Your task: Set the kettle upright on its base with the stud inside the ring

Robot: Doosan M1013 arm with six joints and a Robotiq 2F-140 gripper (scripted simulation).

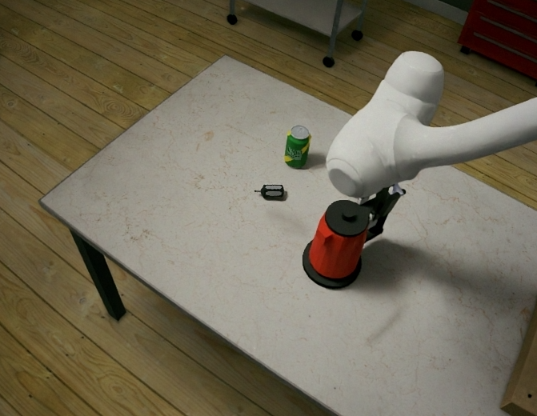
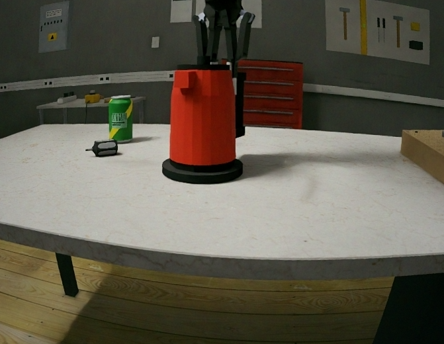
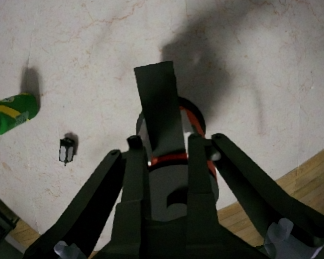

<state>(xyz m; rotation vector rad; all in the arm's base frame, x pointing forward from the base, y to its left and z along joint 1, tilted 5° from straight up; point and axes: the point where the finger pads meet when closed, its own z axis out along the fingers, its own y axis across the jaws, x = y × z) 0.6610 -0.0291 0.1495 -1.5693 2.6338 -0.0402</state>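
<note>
The red kettle is 2 cm ahead of my hand, 3 cm to the left of it and 6 cm below it. Round my hand: black round base 3 cm ahead, 6 cm to the left, 16 cm below; then black tool 27 cm ahead, 5 cm to the right, 15 cm below.
</note>
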